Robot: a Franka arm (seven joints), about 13 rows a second.
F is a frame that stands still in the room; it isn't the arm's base.
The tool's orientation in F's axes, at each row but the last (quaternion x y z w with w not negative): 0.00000, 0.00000, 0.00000, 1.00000; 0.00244, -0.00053, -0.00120, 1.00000; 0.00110, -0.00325, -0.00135, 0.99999; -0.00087, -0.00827, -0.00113, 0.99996; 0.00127, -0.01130, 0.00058, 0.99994; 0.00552, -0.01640, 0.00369, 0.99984; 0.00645, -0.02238, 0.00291, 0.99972
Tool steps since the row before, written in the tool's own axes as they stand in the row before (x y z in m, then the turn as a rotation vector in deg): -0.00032, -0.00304, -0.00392, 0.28, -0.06, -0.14; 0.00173, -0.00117, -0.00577, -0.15, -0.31, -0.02; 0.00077, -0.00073, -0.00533, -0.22, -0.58, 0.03; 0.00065, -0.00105, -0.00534, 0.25, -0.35, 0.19; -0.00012, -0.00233, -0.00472, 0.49, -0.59, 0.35; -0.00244, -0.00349, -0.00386, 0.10, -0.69, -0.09; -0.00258, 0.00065, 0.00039, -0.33, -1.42, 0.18
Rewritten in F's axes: -0.00032, -0.00304, -0.00392, 0.28, -0.06, -0.14; 0.00173, -0.00115, -0.00577, -0.15, -0.31, -0.02; 0.00080, -0.00072, -0.00533, -0.22, -0.58, 0.03; 0.00074, -0.00106, -0.00533, 0.25, -0.35, 0.19; -0.00001, -0.00232, -0.00473, 0.48, -0.59, 0.36; -0.00229, -0.00346, -0.00398, 0.11, -0.69, -0.09; -0.00260, 0.00063, 0.00028, -0.33, -1.42, 0.15
